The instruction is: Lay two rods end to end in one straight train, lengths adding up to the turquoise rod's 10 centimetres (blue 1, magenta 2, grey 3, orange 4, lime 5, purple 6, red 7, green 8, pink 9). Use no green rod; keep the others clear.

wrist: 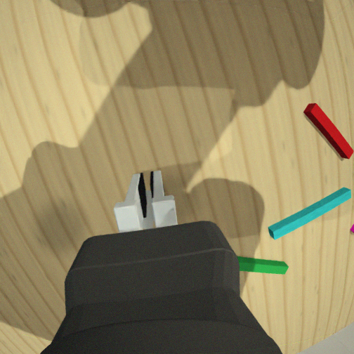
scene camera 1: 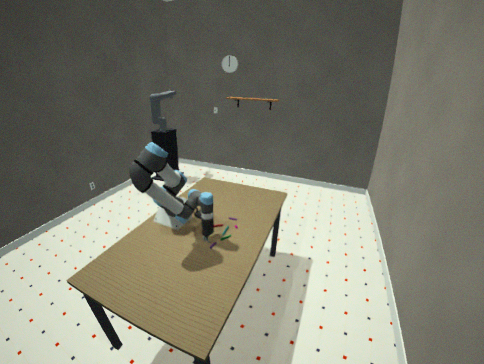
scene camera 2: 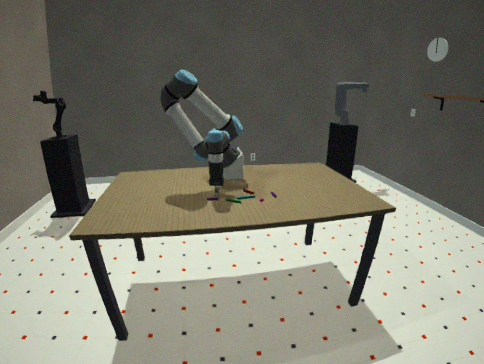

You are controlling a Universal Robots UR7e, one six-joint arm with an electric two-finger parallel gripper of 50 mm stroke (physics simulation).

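Places are measured from the arm's base along level axes (x left, y back, z up), in metres.
Pixels of known places: gripper, fingertip midpoint: (scene camera 1: pixel 205 239) (scene camera 2: pixel 217 193); arm's base at its link origin: (scene camera 2: pixel 231 159).
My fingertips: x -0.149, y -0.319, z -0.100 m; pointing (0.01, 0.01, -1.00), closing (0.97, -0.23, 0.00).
For each thing: its top centre in the pictures, then the offset to it from my fingertips. Level surfaces: height alone.
- red rod at its top centre: (scene camera 2: pixel 248 190) (scene camera 1: pixel 217 225) dz +0.007, dx +0.174, dy -0.014 m
- turquoise rod at its top centre: (scene camera 2: pixel 245 196) (scene camera 1: pixel 225 230) dz +0.007, dx +0.139, dy -0.086 m
- magenta rod at its top centre: (scene camera 2: pixel 261 199) (scene camera 1: pixel 236 226) dz +0.007, dx +0.209, dy -0.141 m
- green rod at its top centre: (scene camera 2: pixel 233 199) (scene camera 1: pixel 225 237) dz +0.007, dx +0.065, dy -0.117 m
- wooden table at its surface level: dz -0.003 m
My gripper (scene camera 1: pixel 206 238) (scene camera 2: pixel 217 194) (wrist: pixel 148 185) points down, low over the table, and is shut on the grey rod (wrist: pixel 148 206), which is mostly hidden between the fingers. A red rod (scene camera 1: pixel 218 225) (scene camera 2: pixel 249 191) (wrist: pixel 328 131), the turquoise rod (scene camera 1: pixel 226 231) (scene camera 2: pixel 246 197) (wrist: pixel 310 213) and a magenta rod (scene camera 1: pixel 236 227) (scene camera 2: pixel 261 200) (wrist: pixel 352 229) lie apart to one side. One purple rod (scene camera 1: pixel 213 245) (scene camera 2: pixel 212 199) lies near the gripper in the scene views; another purple rod (scene camera 1: pixel 233 218) (scene camera 2: pixel 273 194) lies beyond the magenta one.
A green rod (scene camera 1: pixel 226 237) (scene camera 2: pixel 233 201) (wrist: pixel 263 265) lies between the gripper and the turquoise rod's near side, partly hidden by the gripper body in the wrist view. All rods rest on the wooden table (scene camera 1: pixel 165 280) (scene camera 2: pixel 310 185). The arm's shadow falls across it.
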